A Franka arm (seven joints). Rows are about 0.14 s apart.
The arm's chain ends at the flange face. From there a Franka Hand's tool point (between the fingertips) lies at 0.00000 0.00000 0.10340 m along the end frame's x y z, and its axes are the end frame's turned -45 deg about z.
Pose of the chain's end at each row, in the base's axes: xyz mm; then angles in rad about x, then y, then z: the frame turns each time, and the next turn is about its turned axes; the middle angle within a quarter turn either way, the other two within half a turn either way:
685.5 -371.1 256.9 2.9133 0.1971 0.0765
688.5 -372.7 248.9 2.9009 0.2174 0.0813
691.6 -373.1 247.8 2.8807 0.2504 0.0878
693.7 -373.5 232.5 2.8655 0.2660 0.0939
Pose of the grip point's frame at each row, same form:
705.7 -394.0 158.1 2.9133 0.1971 -0.7089
710.8 -396.8 150.8 2.9009 0.2174 -0.7041
717.2 -398.9 151.0 2.8807 0.2504 -0.6976
720.9 -400.7 136.5 2.8655 0.2660 -0.6915

